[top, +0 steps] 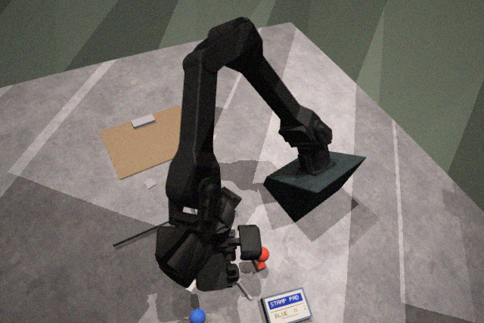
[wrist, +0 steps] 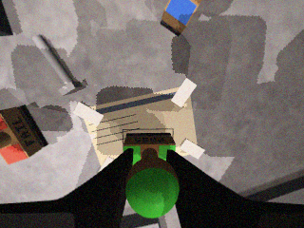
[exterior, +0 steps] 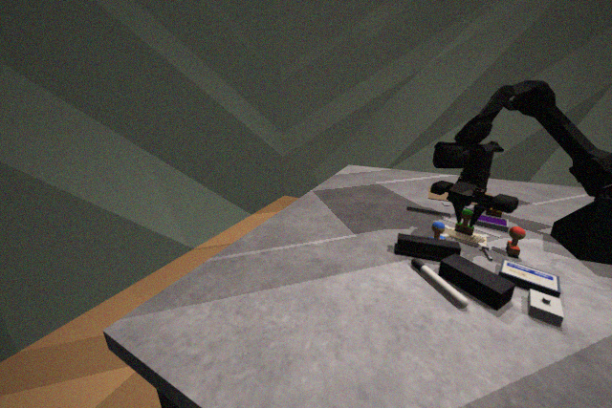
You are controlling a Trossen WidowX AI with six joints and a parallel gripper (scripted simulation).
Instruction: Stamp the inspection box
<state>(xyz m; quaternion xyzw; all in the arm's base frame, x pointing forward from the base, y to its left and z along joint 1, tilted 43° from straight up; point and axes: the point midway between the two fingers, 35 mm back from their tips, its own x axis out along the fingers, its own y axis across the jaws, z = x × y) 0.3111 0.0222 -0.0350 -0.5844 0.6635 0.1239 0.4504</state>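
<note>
My gripper tip is now right at the green stamp. Round my gripper tip: blue stamp: 7 cm ahead, 9 cm to the left, 1 cm below; red stamp: 10 cm behind, 5 cm to the left, 1 cm below; cream card: 1 cm to the left, 3 cm below.
</note>
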